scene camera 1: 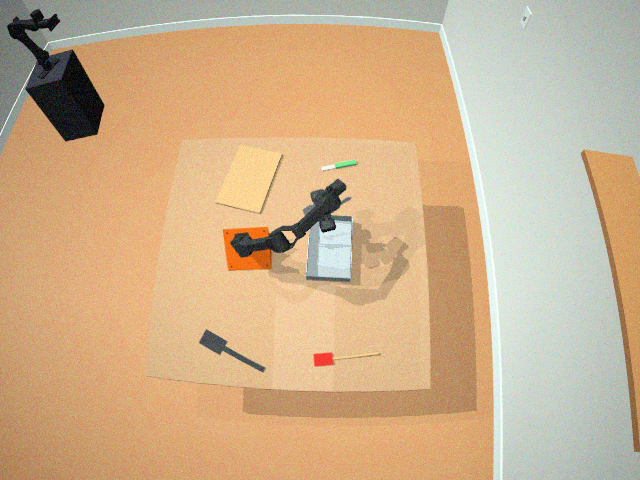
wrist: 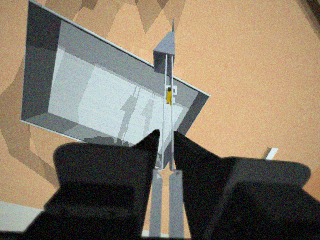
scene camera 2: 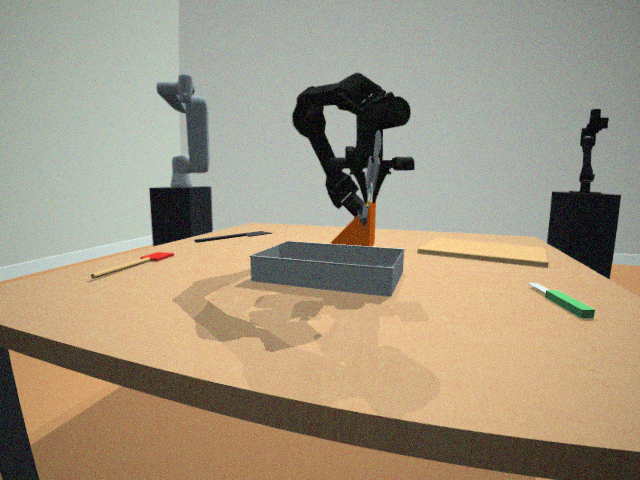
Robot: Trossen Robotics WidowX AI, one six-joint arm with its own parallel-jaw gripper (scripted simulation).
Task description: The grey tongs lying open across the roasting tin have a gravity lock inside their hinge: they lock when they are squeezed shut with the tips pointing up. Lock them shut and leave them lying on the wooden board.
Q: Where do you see a grey roasting tin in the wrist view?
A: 77,84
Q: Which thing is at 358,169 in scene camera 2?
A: My gripper.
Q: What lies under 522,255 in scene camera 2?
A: A wooden board.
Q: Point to a green-handled tool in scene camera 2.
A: At 581,310
